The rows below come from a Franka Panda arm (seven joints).
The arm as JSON. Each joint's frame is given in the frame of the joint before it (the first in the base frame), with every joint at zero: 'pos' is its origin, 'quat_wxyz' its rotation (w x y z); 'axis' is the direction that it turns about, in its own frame. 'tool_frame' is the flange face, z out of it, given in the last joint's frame.
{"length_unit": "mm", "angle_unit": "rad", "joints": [
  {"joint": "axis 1", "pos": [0.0, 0.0, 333.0], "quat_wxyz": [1.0, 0.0, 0.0, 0.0], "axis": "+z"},
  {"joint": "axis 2", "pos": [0.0, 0.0, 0.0], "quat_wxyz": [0.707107, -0.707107, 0.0, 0.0], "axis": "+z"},
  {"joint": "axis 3", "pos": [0.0, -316.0, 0.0], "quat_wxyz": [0.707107, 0.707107, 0.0, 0.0], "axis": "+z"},
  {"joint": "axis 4", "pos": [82.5, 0.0, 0.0], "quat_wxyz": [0.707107, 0.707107, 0.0, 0.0], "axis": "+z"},
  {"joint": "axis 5", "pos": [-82.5, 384.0, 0.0], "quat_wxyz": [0.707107, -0.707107, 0.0, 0.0], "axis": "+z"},
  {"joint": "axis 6", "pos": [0.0, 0.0, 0.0], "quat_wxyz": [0.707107, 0.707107, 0.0, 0.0], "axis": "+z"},
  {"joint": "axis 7", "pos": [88.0, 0.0, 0.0], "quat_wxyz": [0.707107, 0.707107, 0.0, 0.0], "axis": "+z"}
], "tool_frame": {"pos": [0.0, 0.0, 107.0], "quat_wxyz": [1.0, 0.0, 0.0, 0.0]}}
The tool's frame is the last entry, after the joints.
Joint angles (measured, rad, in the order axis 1, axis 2, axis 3, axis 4, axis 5, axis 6, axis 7), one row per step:
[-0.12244, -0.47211, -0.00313, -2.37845, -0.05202, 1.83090, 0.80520]
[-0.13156, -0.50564, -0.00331, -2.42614, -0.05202, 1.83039, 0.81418]
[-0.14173, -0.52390, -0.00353, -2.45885, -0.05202, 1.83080, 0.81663]
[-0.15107, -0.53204, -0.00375, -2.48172, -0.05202, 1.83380, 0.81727]
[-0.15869, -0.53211, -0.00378, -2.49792, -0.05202, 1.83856, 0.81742]
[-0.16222, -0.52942, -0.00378, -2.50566, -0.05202, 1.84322, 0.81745]
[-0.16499, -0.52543, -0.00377, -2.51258, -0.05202, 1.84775, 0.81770]
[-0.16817, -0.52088, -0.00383, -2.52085, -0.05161, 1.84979, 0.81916]
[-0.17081, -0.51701, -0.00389, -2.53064, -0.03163, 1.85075, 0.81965]
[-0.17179, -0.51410, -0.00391, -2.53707, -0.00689, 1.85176, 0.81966]
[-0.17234, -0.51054, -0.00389, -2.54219, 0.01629, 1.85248, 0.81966]
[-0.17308, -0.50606, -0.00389, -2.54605, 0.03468, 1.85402, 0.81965]
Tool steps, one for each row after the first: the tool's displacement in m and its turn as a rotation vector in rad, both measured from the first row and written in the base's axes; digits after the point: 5 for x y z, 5 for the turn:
[-0.01345, -0.00192, -0.00921, 0.00128, 0.01419, -0.01817]
[-0.02217, -0.00468, -0.01744, 0.00312, 0.02799, -0.03089]
[-0.02753, -0.00748, -0.02475, 0.00494, 0.03956, -0.04086]
[-0.03042, -0.00985, -0.03184, 0.00674, 0.05079, -0.04840]
[-0.03124, -0.01101, -0.03605, 0.00771, 0.05649, -0.05172]
[-0.03175, -0.01192, -0.04037, 0.00873, 0.06278, -0.05450]
[-0.03285, -0.01290, -0.04567, 0.01062, 0.07334, -0.05922]
[-0.03425, -0.01206, -0.05152, 0.03074, 0.08327, -0.07010]
[-0.03492, -0.01033, -0.05545, 0.05448, 0.08826, -0.08087]
[-0.03528, -0.00861, -0.05899, 0.07662, 0.09309, -0.09077]
[-0.03529, -0.00743, -0.06222, 0.09419, 0.09738, -0.09911]

